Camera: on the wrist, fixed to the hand. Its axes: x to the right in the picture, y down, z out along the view.
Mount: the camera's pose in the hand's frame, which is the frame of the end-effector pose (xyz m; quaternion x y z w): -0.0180 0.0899 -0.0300 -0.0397 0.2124 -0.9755 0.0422
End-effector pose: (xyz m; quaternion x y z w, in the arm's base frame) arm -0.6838 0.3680 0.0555 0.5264 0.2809 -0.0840 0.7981
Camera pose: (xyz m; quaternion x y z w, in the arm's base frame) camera -0.6709 0.4305 0.1278 0.2656 -0.6982 0.6591 0.0870
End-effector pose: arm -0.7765 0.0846 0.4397 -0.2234 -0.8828 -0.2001 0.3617
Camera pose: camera -0.7001 0.1384 0.4636 -0.8798 0.1704 0.4437 0.0013
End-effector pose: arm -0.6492 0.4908 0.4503 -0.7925 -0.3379 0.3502 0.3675
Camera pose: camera -0.6096 0.4211 0.3967 0.2072 -0.7232 -0.5255 0.3974
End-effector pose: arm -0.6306 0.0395 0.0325 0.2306 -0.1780 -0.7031 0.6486
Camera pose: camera -0.5384 0.0503 0.0587 -0.3070 -0.3831 0.6205 0.6116
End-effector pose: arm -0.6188 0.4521 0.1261 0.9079 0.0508 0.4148 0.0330
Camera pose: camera -0.6474 0.3612 0.1414 -0.1007 0.8783 0.1802 0.4313
